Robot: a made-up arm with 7 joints. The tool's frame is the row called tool. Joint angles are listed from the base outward.
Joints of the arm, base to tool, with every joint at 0 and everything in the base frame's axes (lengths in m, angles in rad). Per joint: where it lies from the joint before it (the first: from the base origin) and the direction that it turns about. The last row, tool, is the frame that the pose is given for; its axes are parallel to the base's.
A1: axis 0 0.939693 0.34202 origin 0.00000 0.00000 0.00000
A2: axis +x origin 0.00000 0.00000 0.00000
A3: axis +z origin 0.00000 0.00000 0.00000
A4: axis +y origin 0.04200 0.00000 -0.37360
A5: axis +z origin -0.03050 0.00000 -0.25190
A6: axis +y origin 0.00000 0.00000 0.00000
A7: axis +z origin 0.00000 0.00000 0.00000
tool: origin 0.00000 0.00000 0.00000
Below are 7 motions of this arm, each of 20 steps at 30 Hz.
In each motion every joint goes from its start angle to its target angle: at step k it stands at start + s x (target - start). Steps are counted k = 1, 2, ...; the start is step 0. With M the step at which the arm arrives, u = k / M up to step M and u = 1 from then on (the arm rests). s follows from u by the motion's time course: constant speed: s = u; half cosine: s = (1 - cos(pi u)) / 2; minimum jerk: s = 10 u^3 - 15 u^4 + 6 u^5.
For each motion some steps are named. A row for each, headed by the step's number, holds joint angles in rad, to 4 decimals.
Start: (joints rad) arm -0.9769 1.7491 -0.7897 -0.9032 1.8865 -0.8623 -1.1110
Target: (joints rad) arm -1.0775 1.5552 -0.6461 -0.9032 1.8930 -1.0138 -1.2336
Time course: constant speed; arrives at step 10
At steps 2, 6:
2: -0.9970 1.7103 -0.7610 -0.9032 1.8878 -0.8926 -1.1355
6: -1.0373 1.6328 -0.7035 -0.9032 1.8904 -0.9532 -1.1846

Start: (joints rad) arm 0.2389 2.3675 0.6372 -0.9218 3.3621 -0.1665 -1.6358
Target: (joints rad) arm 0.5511 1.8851 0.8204 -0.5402 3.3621 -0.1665 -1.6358
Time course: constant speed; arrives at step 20
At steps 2, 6, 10, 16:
2: 0.2701 2.3193 0.6555 -0.8836 3.3621 -0.1665 -1.6358
6: 0.3326 2.2228 0.6922 -0.8073 3.3621 -0.1665 -1.6358
10: 0.3950 2.1263 0.7288 -0.7310 3.3621 -0.1665 -1.6358
16: 0.4887 1.9816 0.7838 -0.6165 3.3621 -0.1665 -1.6358

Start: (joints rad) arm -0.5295 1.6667 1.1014 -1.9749 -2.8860 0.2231 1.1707
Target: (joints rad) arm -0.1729 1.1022 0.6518 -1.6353 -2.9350 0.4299 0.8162
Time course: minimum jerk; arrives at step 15
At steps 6, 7, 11, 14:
6: -0.4163 1.4875 0.9587 -1.8671 -2.9016 0.2887 1.0582
7: -0.3734 1.4196 0.9046 -1.8263 -2.9074 0.3136 1.0155
11: -0.2164 1.1710 0.7066 -1.6767 -2.9290 0.4047 0.8594
14: -0.1739 1.1037 0.6530 -1.6362 -2.9349 0.4293 0.8171

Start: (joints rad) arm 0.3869 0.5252 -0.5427 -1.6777 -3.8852 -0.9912 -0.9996
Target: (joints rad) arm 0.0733 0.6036 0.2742 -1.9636 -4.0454 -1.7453 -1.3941
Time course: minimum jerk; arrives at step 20
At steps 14, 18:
14: 0.1244 0.5908 0.1410 -1.9170 -4.0193 -1.6223 -1.3298
18: 0.0760 0.6029 0.2672 -1.9612 -4.0440 -1.7388 -1.3907

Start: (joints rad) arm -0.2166 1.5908 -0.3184 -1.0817 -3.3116 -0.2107 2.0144
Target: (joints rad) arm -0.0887 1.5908 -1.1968 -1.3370 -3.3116 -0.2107 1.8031
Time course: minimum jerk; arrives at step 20
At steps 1, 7, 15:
1: -0.2165 1.5908 -0.3194 -1.0820 -3.3116 -0.2107 2.0142
7: -0.1865 1.5908 -0.5250 -1.1417 -3.3116 -0.2107 1.9647
15: -0.1019 1.5908 -1.1059 -1.3106 -3.3116 -0.2107 1.8250

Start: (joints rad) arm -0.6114 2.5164 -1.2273 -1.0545 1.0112 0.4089 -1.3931
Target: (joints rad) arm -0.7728 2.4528 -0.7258 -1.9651 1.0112 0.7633 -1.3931
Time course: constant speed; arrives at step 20
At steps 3, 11, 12, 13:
3: -0.6356 2.5069 -1.1521 -1.1911 1.0112 0.4621 -1.3931
11: -0.7002 2.4814 -0.9515 -1.5553 1.0112 0.6038 -1.3931
12: -0.7082 2.4782 -0.9264 -1.6009 1.0112 0.6215 -1.3931
13: -0.7163 2.4751 -0.9013 -1.6464 1.0112 0.6393 -1.3931

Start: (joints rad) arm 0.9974 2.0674 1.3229 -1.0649 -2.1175 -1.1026 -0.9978
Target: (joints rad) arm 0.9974 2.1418 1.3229 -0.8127 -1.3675 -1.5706 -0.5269
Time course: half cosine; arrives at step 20
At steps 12, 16, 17, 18, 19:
12: 0.9974 2.1161 1.3229 -0.8998 -1.6266 -1.4089 -0.6896
16: 0.9974 2.1347 1.3229 -0.8368 -1.4391 -1.5259 -0.5719
17: 0.9974 2.1377 1.3229 -0.8264 -1.4084 -1.5451 -0.5526
18: 0.9974 2.1400 1.3229 -0.8189 -1.3859 -1.5591 -0.5384
19: 0.9974 2.1413 1.3229 -0.8143 -1.3721 -1.5677 -0.5298

